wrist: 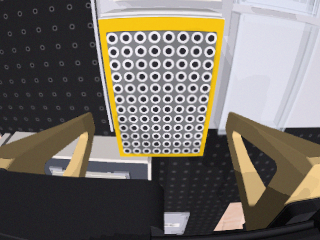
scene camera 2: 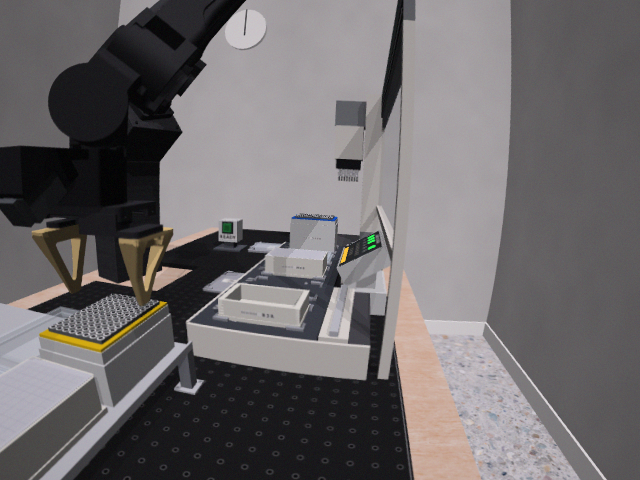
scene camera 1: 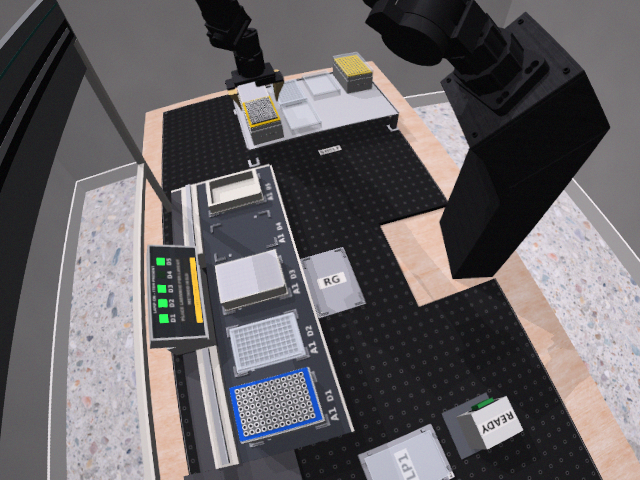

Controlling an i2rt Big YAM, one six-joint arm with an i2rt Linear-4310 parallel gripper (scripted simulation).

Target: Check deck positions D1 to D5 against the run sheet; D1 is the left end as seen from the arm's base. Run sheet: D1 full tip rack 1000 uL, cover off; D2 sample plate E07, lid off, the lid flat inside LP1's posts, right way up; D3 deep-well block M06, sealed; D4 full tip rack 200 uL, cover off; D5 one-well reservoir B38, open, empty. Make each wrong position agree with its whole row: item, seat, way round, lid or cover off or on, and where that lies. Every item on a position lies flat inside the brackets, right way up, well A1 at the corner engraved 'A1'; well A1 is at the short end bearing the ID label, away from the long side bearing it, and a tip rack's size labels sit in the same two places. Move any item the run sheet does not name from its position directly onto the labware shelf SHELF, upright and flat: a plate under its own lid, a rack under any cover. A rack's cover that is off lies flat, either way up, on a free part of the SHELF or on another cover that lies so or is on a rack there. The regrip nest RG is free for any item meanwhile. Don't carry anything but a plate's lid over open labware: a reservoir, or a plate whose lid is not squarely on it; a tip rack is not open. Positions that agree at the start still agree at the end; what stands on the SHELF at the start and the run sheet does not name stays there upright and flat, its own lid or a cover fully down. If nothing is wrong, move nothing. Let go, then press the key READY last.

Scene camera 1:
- my gripper: 259, 105
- yellow-rimmed tip rack: 265, 125
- blue-rimmed tip rack: 271, 407
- clear well plate: 260, 359
